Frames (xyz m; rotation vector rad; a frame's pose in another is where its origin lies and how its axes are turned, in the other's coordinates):
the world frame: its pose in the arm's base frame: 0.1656 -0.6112 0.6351 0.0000 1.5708 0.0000
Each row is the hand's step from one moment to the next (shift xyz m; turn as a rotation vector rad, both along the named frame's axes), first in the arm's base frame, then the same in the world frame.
Working: the arm's base frame: its pose in the world frame: 0.6351 0.6112 -0.1656 0.0000 -1.5708 0.0000

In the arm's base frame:
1: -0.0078 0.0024 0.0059 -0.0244 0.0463 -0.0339
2: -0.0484 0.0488 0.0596 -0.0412 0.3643 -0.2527
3: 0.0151 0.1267 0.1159 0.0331 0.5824 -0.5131
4: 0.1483 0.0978 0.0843 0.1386 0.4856 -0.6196
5: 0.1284 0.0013 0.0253 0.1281 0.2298 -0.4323
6: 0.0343 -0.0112 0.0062 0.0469 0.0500 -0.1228
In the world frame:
1: -0.0059 0.0024 -0.0078 0.0339 0.0463 -0.0244
2: -0.0596 0.0488 -0.0484 0.2527 0.3643 -0.0412
3: -0.1159 0.1267 0.0151 0.5131 0.5824 0.0331
4: -0.0843 0.0978 0.1483 0.6196 0.4856 0.1386
5: -0.0253 0.0013 0.1284 0.4323 0.2298 0.1281
6: -0.0062 -0.0112 0.0343 0.1228 0.0500 0.0469

